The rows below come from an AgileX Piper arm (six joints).
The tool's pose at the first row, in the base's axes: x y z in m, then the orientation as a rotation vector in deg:
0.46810 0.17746 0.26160 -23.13 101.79 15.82
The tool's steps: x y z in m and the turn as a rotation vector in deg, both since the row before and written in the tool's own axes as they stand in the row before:
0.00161 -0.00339 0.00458 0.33 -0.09 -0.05
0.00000 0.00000 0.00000 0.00 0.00 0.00
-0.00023 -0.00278 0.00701 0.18 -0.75 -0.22
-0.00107 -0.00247 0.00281 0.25 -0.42 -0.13
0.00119 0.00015 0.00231 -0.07 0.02 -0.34
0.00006 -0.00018 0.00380 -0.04 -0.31 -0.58
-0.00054 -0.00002 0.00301 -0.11 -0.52 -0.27
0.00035 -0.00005 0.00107 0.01 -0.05 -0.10
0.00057 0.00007 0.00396 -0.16 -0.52 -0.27
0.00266 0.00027 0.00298 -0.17 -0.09 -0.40
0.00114 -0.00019 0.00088 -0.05 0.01 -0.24
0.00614 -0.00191 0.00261 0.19 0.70 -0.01
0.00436 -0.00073 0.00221 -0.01 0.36 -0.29
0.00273 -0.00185 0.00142 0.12 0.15 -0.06
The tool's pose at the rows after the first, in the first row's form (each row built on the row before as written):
0.47323 0.17598 0.25903 -22.92 101.71 15.50
0.47323 0.17598 0.25903 -22.92 101.71 15.50
0.48065 0.17620 0.25767 -22.84 100.94 15.30
0.48437 0.17516 0.25816 -22.69 100.51 15.05
0.48616 0.17604 0.25649 -23.04 100.44 14.87
0.48963 0.17733 0.25561 -23.51 99.99 14.54
0.49243 0.17855 0.25550 -23.72 99.41 14.53
0.49335 0.17887 0.25494 -23.79 99.34 14.46
0.49678 0.18040 0.25357 -24.04 98.75 14.49
0.49894 0.18146 0.25037 -24.49 98.55 14.36
0.49964 0.18147 0.24910 -24.73 98.50 14.23
0.50188 0.17988 0.24273 -24.73 99.19 13.93
0.50348 0.17943 0.23808 -25.05 99.47 13.67
0.50508 0.17788 0.23527 -25.04 99.61 13.49

